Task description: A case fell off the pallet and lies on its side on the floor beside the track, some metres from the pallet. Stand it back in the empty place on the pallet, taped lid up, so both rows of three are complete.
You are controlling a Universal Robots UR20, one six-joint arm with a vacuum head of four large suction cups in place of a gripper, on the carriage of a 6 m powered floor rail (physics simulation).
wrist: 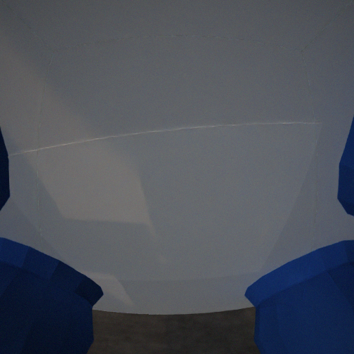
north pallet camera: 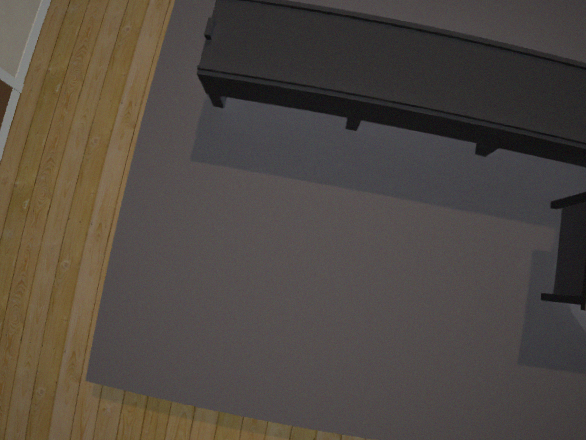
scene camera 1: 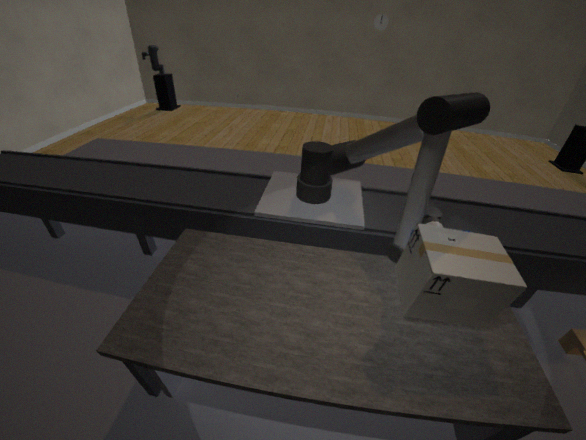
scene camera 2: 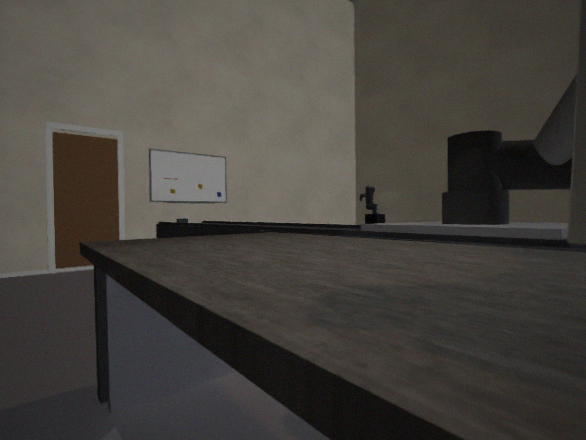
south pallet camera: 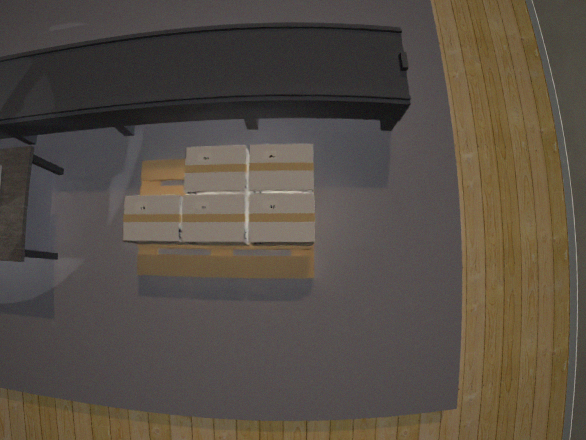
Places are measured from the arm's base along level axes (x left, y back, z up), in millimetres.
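Pixels of known places: arm's base at its link origin: (scene camera 1: 313, 194) (scene camera 2: 474, 223).
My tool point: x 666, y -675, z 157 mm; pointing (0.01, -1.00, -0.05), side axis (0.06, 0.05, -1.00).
Ahead of a thing's pixels: the offset from my tool point to its top centre. "spot": to the spot under its first point. Level surfaces: height alone.
The case @(dx +11, dy -119, dz +164 mm) (scene camera 1: 465, 265) (wrist: 175, 175) is held upright, taped lid up, at the table's right end in scene camera 1. A shadow falls on the table below it; whether it touches the table I cannot tell. My gripper (wrist: 175, 235) is shut on the case: its blue cups sit against a plain side face, mostly hidden behind the case in scene camera 1. The pallet (south pallet camera: 225, 266) (scene camera 1: 572, 342) carries a full row of three cases @(dx +1753, dy -326, dz -287 mm) (south pallet camera: 214, 232) and a row of two cases @(spot: dx +1974, dy -112, dz -287 mm) (south pallet camera: 250, 181). The empty place (south pallet camera: 162, 172) is at the two-case row's left end, beside the track.
The wooden table @(dz -197 mm) (scene camera 1: 280, 320) (scene camera 2: 250, 270) (south pallet camera: 12, 215) stands beside the track (scene camera 1: 125, 182) (north pallet camera: 400, 65) (south pallet camera: 225, 65), left of the pallet in the south pallet camera. The carriage (scene camera 1: 345, 202) (scene camera 2: 530, 231) is on the track behind the table. Table legs (south pallet camera: 47, 165) stick out toward the pallet.
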